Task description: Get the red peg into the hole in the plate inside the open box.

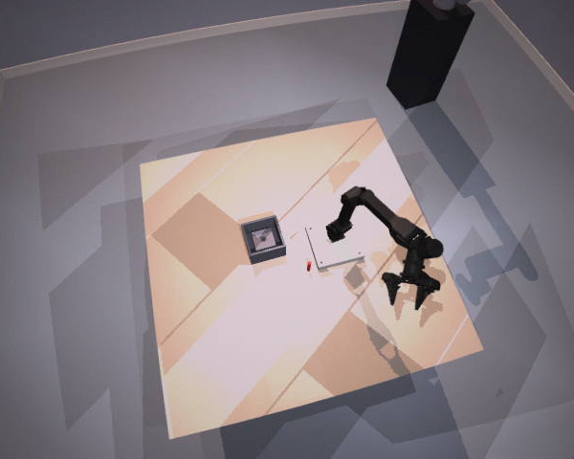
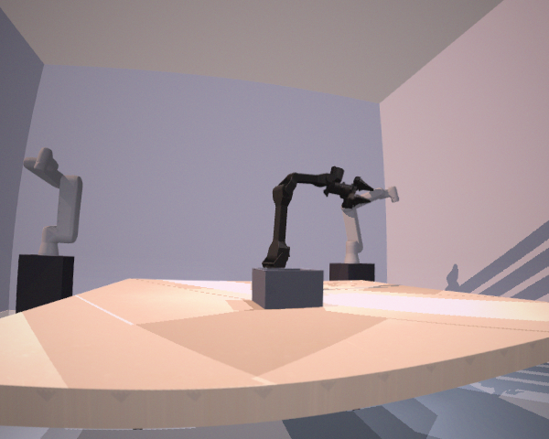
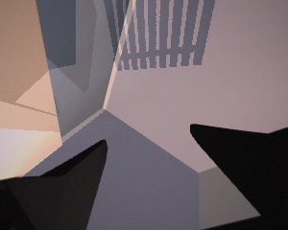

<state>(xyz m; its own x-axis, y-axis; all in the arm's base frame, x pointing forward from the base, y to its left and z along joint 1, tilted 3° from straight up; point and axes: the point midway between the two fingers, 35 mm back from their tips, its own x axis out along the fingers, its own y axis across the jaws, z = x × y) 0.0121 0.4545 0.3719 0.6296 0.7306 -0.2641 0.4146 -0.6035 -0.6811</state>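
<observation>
The red peg lies 38 cm below my gripper tip, 36 cm to the right of it and 13 cm ahead of it. Round my gripper tip: pale bottom plate (55 cm to the right, 37 cm below, 27 cm ahead); then grey box (55 cm to the right, 39 cm below, 27 cm ahead).
</observation>
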